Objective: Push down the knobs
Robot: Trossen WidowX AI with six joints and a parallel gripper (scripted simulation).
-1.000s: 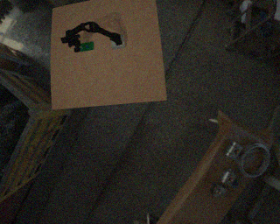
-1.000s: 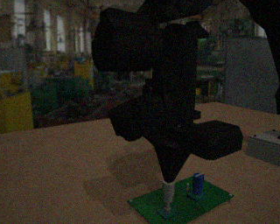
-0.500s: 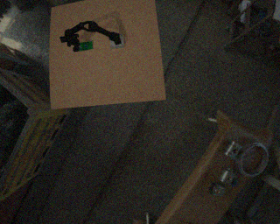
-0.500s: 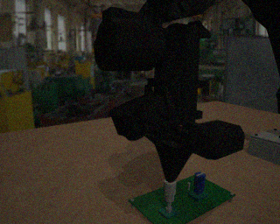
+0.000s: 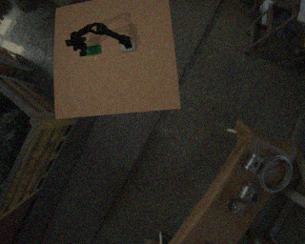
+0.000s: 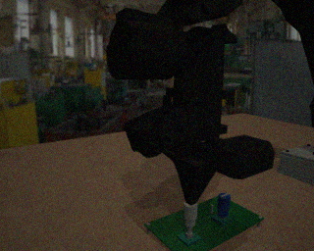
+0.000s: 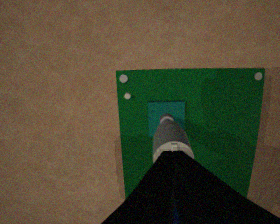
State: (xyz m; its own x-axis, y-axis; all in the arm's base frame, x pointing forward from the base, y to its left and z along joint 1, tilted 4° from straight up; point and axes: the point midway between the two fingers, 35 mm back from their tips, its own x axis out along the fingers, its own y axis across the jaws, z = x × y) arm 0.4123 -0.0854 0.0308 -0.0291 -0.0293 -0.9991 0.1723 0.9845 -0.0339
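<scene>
Right now my gripper tip is 10 mm above the grey knob. From my gripper tip the other things lie so: blue knob (60 mm behind, 10 mm to the left, 20 mm below).
</scene>
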